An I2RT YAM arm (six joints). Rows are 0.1 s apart.
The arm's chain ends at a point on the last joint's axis. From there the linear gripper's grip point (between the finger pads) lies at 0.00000 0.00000 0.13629 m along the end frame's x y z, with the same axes.
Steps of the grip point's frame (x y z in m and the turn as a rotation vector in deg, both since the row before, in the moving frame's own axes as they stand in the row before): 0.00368, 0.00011, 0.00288, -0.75, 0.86, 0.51; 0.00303, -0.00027, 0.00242, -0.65, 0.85, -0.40; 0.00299, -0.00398, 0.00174, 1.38, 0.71, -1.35; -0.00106, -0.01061, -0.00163, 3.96, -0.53, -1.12; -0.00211, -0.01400, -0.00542, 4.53, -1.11, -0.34; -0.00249, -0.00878, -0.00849, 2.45, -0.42, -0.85; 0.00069, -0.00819, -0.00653, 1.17, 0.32, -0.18; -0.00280, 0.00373, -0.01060, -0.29, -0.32, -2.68; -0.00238, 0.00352, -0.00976, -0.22, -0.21, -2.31; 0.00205, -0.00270, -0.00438, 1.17, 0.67, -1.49; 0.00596, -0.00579, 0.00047, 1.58, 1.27, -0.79; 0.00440, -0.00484, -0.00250, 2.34, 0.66, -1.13
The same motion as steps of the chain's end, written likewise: 0.00164, -0.00168, 0.00291, -0.75, 0.86, 0.51; 0.00100, -0.00181, 0.00244, -0.65, 0.85, -0.40; 0.00134, -0.00068, 0.00179, 1.38, 0.71, -1.35; 0.00029, -0.00121, -0.00130, 3.96, -0.53, -1.12; 0.00056, -0.00324, -0.00497, 4.53, -1.11, -0.34; -0.00145, -0.00296, -0.00836, 2.45, -0.42, -0.85; -0.00007, -0.00541, -0.00650, 1.17, 0.32, -0.18; -0.00206, 0.00302, -0.01060, -0.29, -0.32, -2.68; -0.00189, 0.00299, -0.00976, -0.22, -0.21, -2.31; 0.00049, 0.00010, -0.00434, 1.17, 0.67, -1.49; 0.00297, -0.00201, 0.00056, 1.58, 1.27, -0.79; 0.00289, 0.00074, -0.00238, 2.34, 0.66, -1.13
